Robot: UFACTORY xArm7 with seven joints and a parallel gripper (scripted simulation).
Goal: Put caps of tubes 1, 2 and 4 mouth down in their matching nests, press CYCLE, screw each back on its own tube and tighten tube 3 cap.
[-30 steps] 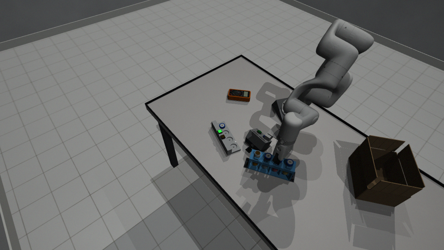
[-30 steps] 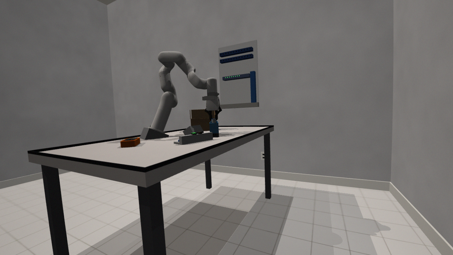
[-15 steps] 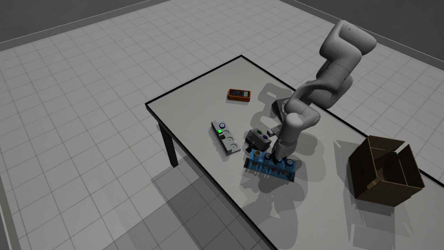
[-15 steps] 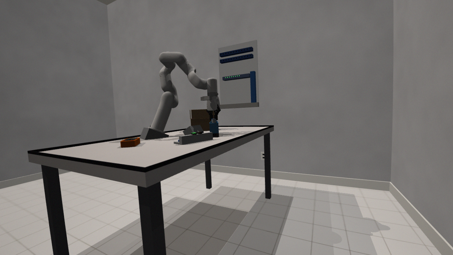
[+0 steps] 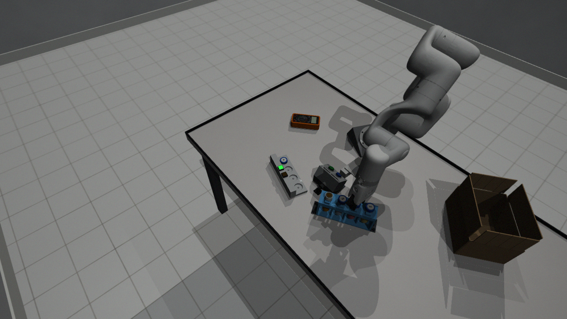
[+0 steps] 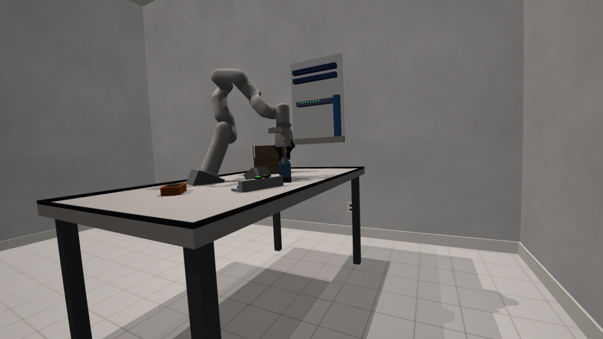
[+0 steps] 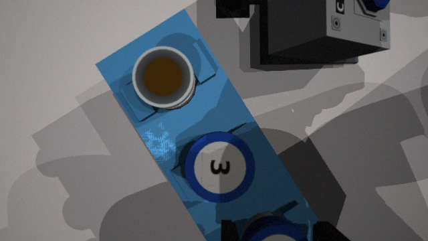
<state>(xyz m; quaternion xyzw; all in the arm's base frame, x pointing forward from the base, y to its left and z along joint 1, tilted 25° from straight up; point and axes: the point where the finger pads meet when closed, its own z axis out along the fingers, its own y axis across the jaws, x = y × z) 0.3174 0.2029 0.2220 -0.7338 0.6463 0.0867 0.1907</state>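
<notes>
Now: hand 10 mm above the cap 2. From my hand the other things lie so: cap 3: 40 mm to the right, 30 mm ahead, 10 mm below; blue key: 170 mm to the right, 60 mm below, 50 mm behind; cap 1: 40 mm to the left, 30 mm behind, 10 mm below.
</notes>
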